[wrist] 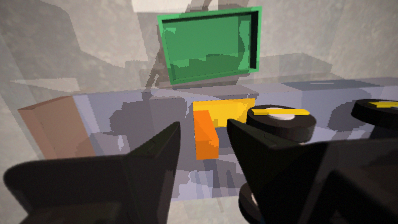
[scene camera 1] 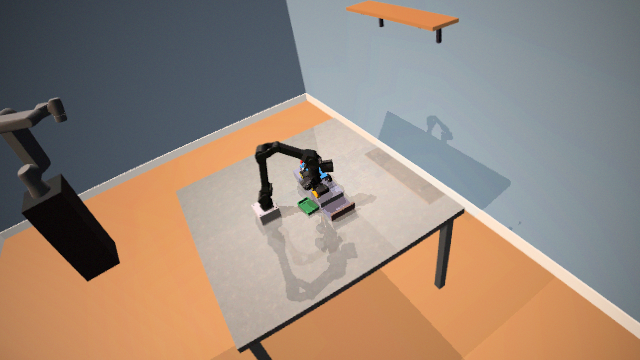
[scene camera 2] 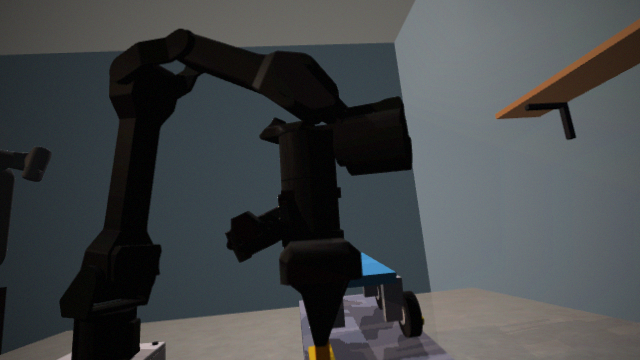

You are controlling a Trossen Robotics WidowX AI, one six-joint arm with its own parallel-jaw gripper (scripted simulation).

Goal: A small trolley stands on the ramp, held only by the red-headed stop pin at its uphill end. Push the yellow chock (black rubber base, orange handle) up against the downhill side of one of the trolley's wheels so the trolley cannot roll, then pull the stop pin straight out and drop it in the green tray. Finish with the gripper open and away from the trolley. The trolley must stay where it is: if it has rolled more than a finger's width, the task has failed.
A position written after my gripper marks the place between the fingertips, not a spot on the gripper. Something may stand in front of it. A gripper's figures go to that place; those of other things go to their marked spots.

Labels:
My gripper (wrist: 203,125): 0.11 m from the lens. A yellow chock (wrist: 207,114): 0.12 m from the lens. A dark stop bar (wrist: 55,124): 0.21 m from the lens. A grey ramp (wrist: 331,102) is 0.21 m from the lens. The marked spots on the grey ramp and the yellow chock are 0.14 m apart.

